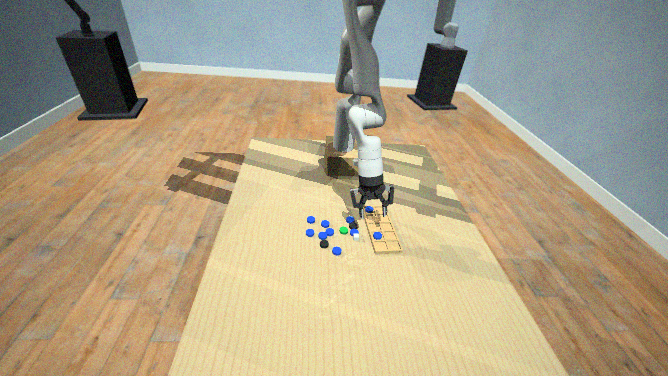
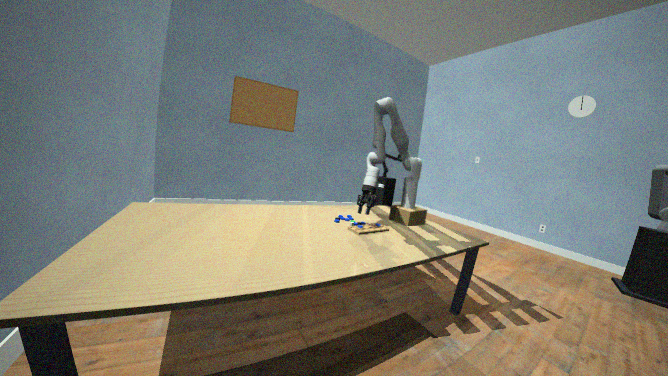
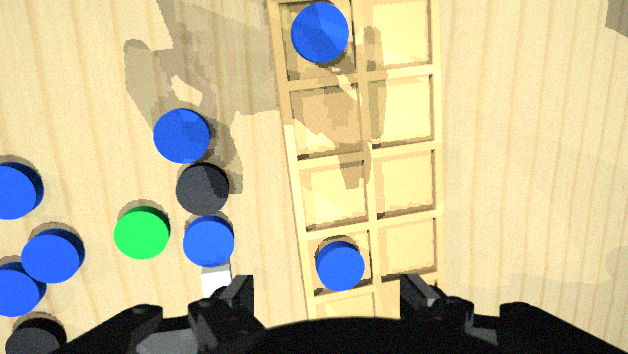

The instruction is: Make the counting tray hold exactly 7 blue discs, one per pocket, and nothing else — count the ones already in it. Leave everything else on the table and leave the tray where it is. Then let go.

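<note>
The counting tray lies flat on the table. One blue disc is in its far left pocket, and a second blue disc is in the left column nearer the near end. The other pockets that show are empty. Several loose blue discs lie left of the tray, among them one blue disc beyond a black disc and another blue disc on its near side. My gripper is open and empty, above the tray.
A black disc sits between those two loose blue discs. A green disc, a second black disc and a small white cube also lie left of the tray.
</note>
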